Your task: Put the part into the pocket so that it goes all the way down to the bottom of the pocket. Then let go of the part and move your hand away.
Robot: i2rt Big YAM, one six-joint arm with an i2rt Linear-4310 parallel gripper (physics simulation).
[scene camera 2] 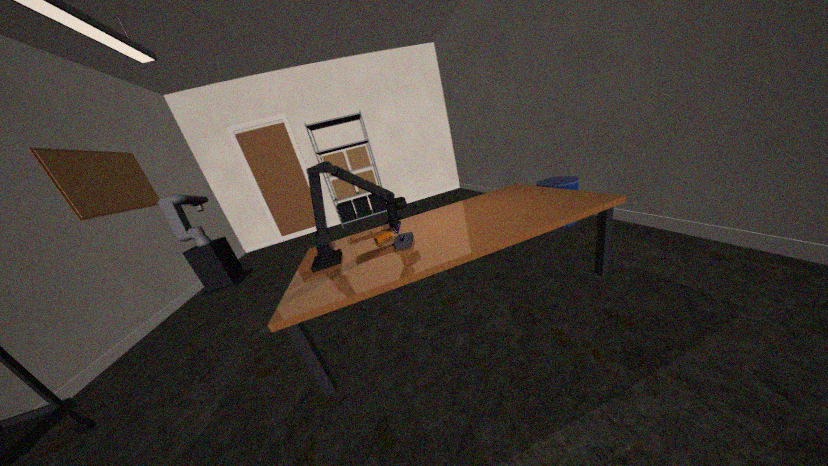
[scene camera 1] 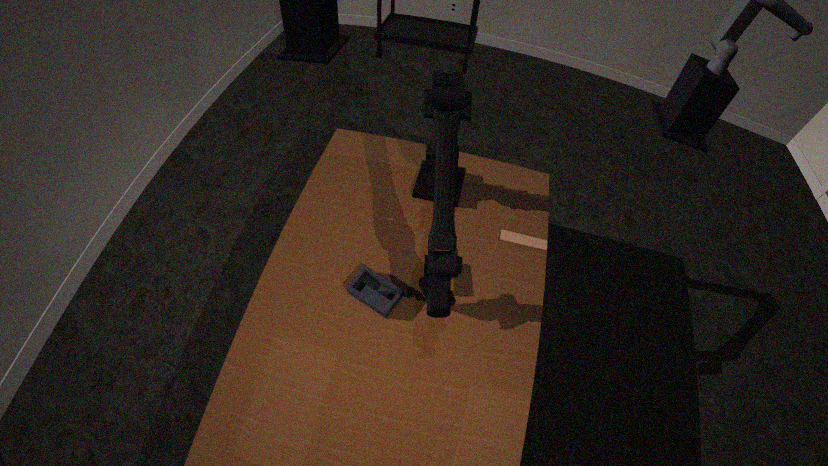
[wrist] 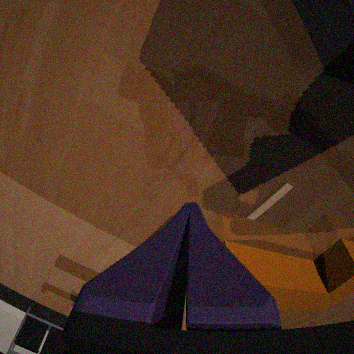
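Seen in the pictures: gripper, fingertip midpoint: (scene camera 2: 397,233) (wrist: 191,210); arm's base, link origin: (scene camera 2: 327,257).
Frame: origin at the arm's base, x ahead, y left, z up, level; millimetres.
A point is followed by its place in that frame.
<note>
The orange part (scene camera 2: 383,237) @(x 350, y 86, z -15 mm) (wrist: 280,270) @(x 364, y 91, z -12 mm) lies on the table beside the pocket block; a dark recess shows at one side of it in the wrist view. In scene camera 1 the arm hides most of the part (scene camera 1: 452,281) @(x 370, y 121, z 2 mm). The blue-grey block with the rectangular pocket (scene camera 1: 373,291) @(x 467, y -89, z 8 mm) (scene camera 2: 403,241) @(x 445, y -153, z 9 mm) stands apart from the part, turned at an angle; patches of light and shadow fall inside its pocket. A corner of the block (wrist: 332,25) @(x 461, y -14, z -7 mm) shows at the wrist view's top right. My gripper (scene camera 2: 396,229) @(x 445, y 87, z -18 mm) (wrist: 191,210) @(x 445, y 87, z -18 mm) is shut and empty, above the table near the part.
A pale flat strip (scene camera 1: 523,239) (wrist: 271,201) lies on the wooden table (scene camera 1: 347,393) @(x 769, y -73, z -28 mm) (scene camera 2: 498,225) @(x 956, y -267, z -28 mm), near its edge in scene camera 1. The arm's base (scene camera 1: 425,184) @(x 41, y -42, z 11 mm) (scene camera 2: 326,260) @(x 6, y -60, z 7 mm) stands at one end of the table. Arm shadows cross the table around the block.
</note>
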